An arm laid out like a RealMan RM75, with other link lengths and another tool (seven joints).
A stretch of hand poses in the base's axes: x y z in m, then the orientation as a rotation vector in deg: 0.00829 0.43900 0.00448 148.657 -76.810 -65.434; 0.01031 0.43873 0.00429 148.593 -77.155 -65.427; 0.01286 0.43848 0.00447 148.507 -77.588 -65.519; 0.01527 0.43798 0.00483 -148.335 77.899 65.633; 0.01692 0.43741 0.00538 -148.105 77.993 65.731; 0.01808 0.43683 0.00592 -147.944 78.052 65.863; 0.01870 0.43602 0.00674 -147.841 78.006 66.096; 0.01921 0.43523 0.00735 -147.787 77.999 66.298; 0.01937 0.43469 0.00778 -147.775 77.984 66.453; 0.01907 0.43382 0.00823 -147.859 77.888 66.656; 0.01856 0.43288 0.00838 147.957 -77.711 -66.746; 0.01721 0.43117 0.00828 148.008 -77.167 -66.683; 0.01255 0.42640 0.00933 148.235 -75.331 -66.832; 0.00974 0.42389 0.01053 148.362 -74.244 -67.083; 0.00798 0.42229 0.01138 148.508 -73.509 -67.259; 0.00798 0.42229 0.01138 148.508 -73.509 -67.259; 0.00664 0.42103 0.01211 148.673 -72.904 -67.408; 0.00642 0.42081 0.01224 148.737 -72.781 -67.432; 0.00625 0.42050 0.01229 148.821 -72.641 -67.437; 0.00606 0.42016 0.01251 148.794 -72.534 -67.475; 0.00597 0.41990 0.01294 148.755 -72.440 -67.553
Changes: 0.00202 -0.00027 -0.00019 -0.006 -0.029 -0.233; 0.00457 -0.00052 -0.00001 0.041 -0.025 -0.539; 0.00698 -0.00102 0.00035 0.124 0.011 -0.804; 0.00863 -0.00159 0.00090 0.222 0.067 -0.958; 0.00979 -0.00217 0.00144 0.292 0.149 -1.055; 0.01041 -0.00298 0.00226 0.382 0.288 -1.066; 0.01092 -0.00377 0.00287 0.416 0.418 -1.068; 0.01108 -0.00431 0.00330 0.428 0.520 -1.048; 0.01078 -0.00518 0.00375 0.421 0.652 -0.937; 0.01027 -0.00612 0.00390 0.388 0.727 -0.774; 0.00892 -0.00783 0.00380 0.319 0.776 -0.395; 0.00426 -0.01260 0.00485 0.345 1.037 0.832; 0.00145 -0.01511 0.00605 0.458 1.253 1.536; -0.00031 -0.01671 0.00690 0.583 1.364 2.008; -0.00031 -0.01671 0.00690 0.583 1.364 2.008; -0.00165 -0.01797 0.00763 0.721 1.429 2.395; -0.00187 -0.01819 0.00776 0.766 1.422 2.473; -0.00204 -0.01850 0.00781 0.812 1.398 2.564; -0.00223 -0.01884 0.00803 0.805 1.447 2.633; -0.00232 -0.01910 0.00846 0.815 1.516 2.688
